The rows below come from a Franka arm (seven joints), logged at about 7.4 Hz.
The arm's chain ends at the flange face. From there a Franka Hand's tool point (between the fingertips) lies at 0.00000 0.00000 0.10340 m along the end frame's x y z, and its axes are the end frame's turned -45 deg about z.
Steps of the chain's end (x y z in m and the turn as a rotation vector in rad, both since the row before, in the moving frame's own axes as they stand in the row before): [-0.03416, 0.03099, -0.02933, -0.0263, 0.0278, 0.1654]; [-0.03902, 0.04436, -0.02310, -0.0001, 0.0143, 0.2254]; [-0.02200, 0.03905, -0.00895, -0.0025, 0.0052, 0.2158]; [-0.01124, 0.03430, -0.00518, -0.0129, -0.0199, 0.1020]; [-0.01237, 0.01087, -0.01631, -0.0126, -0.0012, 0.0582]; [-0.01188, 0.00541, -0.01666, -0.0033, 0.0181, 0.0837]
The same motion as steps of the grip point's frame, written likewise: [-0.04629, 0.00170, -0.02941, -0.0383, 0.0011, 0.1654]; [-0.05805, 0.00494, -0.02311, -0.0102, 0.0100, 0.2254]; [-0.04303, 0.01264, -0.00895, -0.0054, 0.0019, 0.2158]; [-0.03457, 0.01567, -0.00521, 0.0049, -0.0232, 0.1020]; [-0.01747, -0.00026, -0.01632, -0.0081, -0.0098, 0.0582]; [-0.01121, -0.00297, -0.01668, -0.0151, 0.0105, 0.0837]
